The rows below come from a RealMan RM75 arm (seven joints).
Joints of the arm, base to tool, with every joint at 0 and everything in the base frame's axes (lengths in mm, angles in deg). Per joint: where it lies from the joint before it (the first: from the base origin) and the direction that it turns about. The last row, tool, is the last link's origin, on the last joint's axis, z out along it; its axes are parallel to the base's.
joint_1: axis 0 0 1 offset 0 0 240.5
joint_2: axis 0 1 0 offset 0 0 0
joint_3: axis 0 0 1 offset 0 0 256
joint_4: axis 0 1 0 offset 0 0 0
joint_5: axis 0 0 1 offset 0 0 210
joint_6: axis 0 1 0 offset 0 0 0
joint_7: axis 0 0 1 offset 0 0 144
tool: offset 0 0 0
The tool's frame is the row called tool.
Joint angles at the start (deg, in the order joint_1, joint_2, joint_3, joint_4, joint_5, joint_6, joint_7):
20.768, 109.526, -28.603, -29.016, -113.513, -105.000, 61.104
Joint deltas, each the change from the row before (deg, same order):
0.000, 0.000, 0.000, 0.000, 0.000, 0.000, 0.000
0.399, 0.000, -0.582, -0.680, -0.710, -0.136, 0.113
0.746, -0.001, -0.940, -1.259, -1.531, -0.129, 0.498
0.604, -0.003, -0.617, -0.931, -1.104, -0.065, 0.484
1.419, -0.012, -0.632, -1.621, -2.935, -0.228, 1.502
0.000, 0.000, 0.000, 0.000, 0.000, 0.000, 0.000
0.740, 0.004, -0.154, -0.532, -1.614, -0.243, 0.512
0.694, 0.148, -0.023, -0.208, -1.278, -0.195, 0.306
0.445, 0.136, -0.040, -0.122, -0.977, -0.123, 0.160
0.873, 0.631, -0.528, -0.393, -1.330, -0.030, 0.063
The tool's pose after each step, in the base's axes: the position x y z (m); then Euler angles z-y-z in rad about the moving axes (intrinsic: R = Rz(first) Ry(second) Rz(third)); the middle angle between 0 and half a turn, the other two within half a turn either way. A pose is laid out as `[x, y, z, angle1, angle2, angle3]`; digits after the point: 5 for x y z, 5 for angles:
[0.32733, 0.26194, 0.06708, 2.44803, 2.44839, -0.35799]
[0.32567, 0.26354, 0.06669, 2.46385, 2.47169, -0.35604]
[0.32315, 0.26652, 0.06601, 2.48856, 2.51674, -0.34992]
[0.32113, 0.26918, 0.06582, 2.50513, 2.54854, -0.34549]
[0.31744, 0.27452, 0.06538, 2.53881, 2.61431, -0.32244]
[0.31744, 0.27452, 0.06538, 2.53881, 2.61431, -0.32244]
[0.31569, 0.27655, 0.06466, 2.56254, 2.64548, -0.30426]
[0.31353, 0.27827, 0.06276, 2.58977, 2.66621, -0.28140]
[0.31229, 0.27904, 0.06104, 2.61095, 2.68192, -0.26279]
[0.30802, 0.28114, 0.05536, 2.66174, 2.70681, -0.22543]

